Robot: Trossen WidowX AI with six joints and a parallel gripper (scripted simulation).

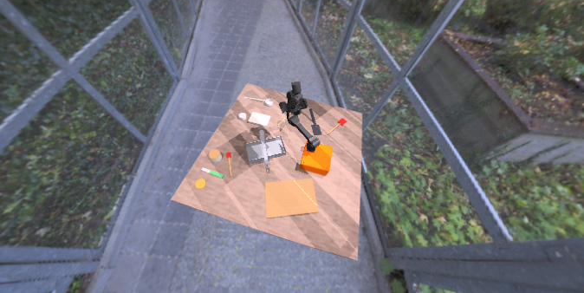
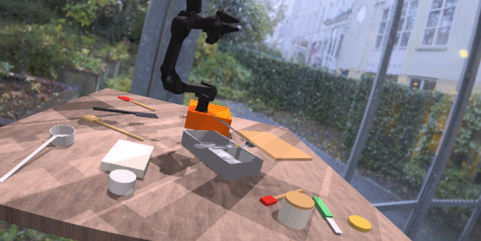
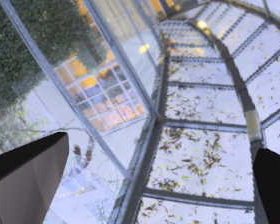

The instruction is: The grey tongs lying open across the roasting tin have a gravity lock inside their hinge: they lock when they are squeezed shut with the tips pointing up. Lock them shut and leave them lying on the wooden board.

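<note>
Right now the grey roasting tin is 49 cm below my gripper tip, 14 cm ahead of it and 4 cm to the left of it. The rest, counted from my gripper tip: white block (50 cm below, 34 cm ahead, 23 cm to the right); wooden board (51 cm below, 32 cm to the left, 18 cm behind); black knife (51 cm below, 42 cm to the right, 15 cm behind).
</note>
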